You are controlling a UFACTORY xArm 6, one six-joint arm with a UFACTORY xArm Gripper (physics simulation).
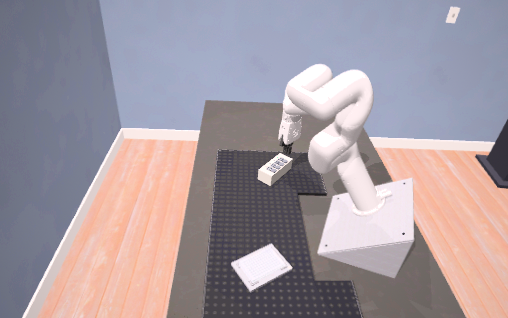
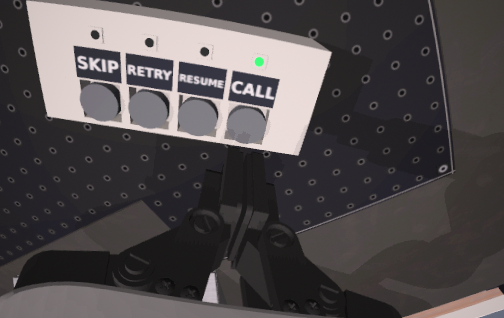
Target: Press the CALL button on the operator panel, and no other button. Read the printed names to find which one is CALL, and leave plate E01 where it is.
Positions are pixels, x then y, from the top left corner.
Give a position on a white plate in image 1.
At 256, 267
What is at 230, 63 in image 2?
A white operator panel.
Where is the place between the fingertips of the gripper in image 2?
237, 174
